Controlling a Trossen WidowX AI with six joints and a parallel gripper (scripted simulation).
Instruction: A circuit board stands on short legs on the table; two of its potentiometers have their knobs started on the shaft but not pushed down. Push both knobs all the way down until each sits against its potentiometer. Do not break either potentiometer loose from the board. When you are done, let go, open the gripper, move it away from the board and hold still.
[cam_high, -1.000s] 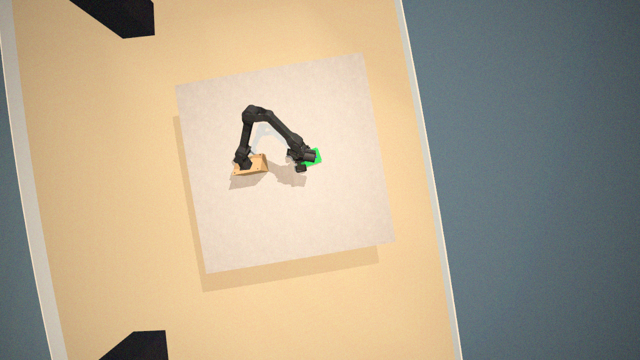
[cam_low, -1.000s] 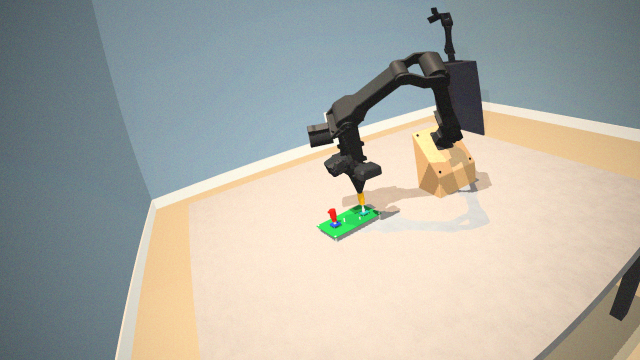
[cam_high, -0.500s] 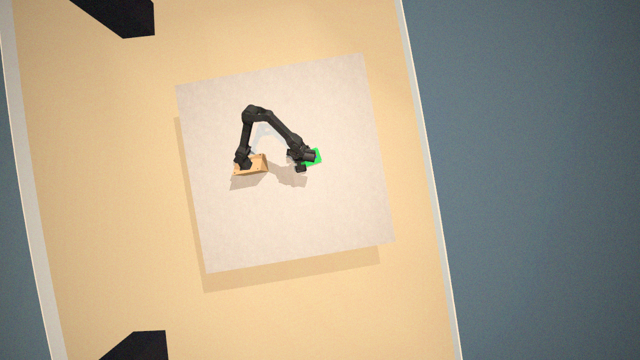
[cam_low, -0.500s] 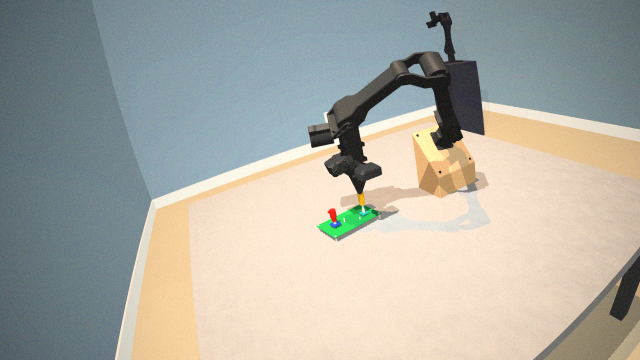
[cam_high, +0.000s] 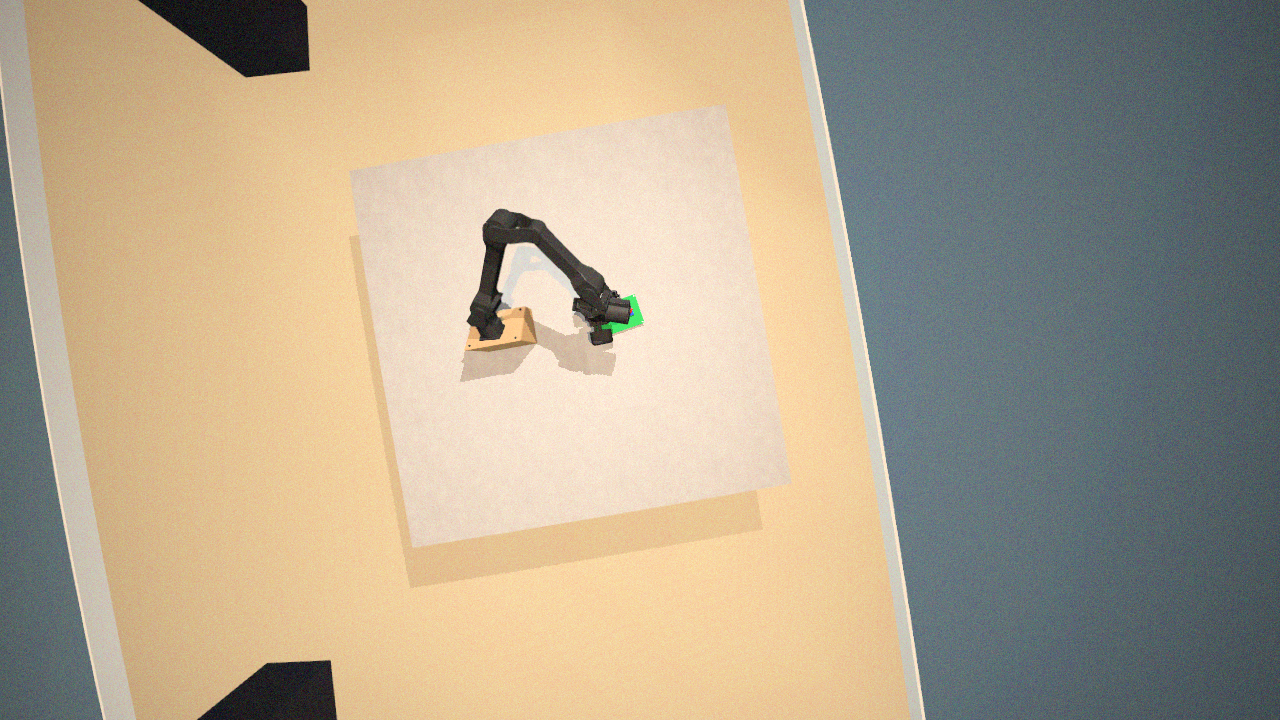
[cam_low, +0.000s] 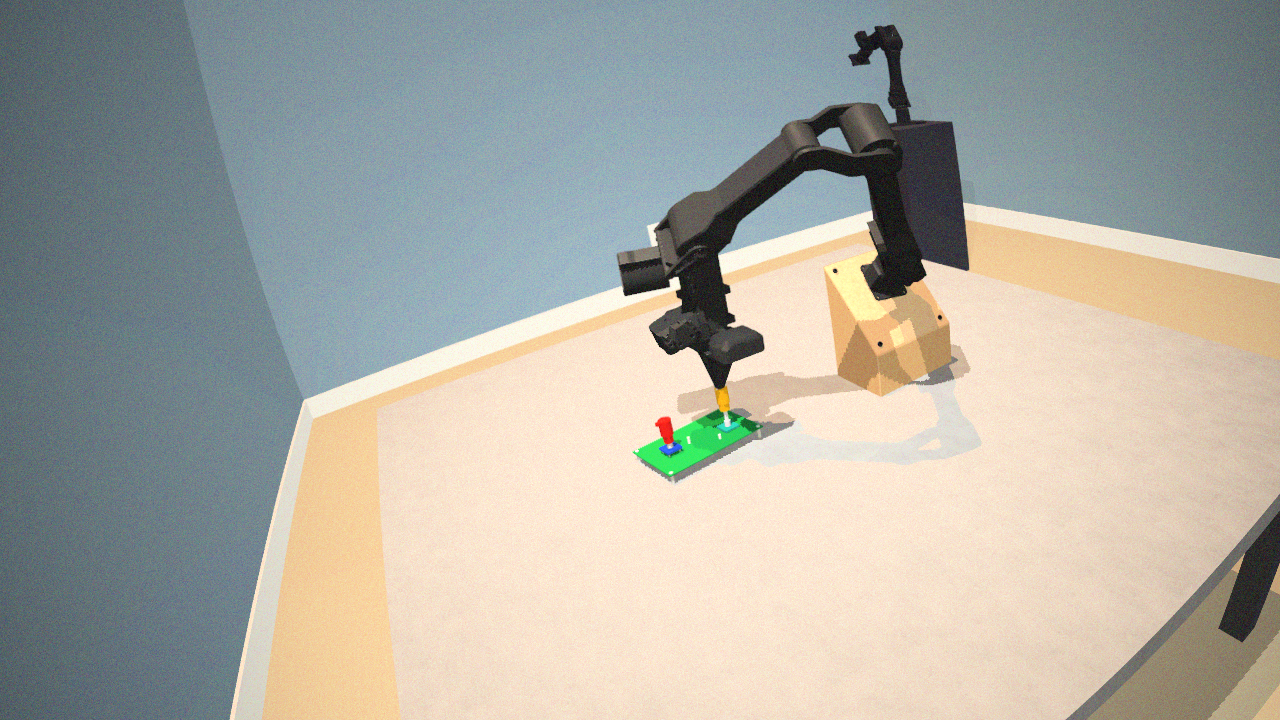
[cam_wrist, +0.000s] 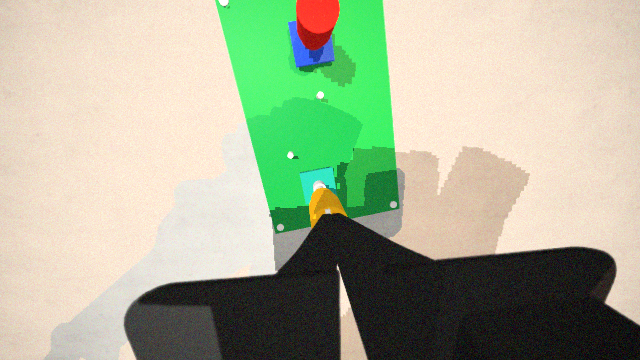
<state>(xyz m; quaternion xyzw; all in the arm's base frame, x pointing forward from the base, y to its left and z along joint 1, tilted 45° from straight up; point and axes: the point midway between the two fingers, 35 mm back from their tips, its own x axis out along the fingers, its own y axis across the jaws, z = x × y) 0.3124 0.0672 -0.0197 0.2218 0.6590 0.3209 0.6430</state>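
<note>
The red knob is 90 mm ahead of my gripper tip, 10 mm to the left of it and 30 mm below it. Also, from my gripper tip: orange knob 10 mm below.
</note>
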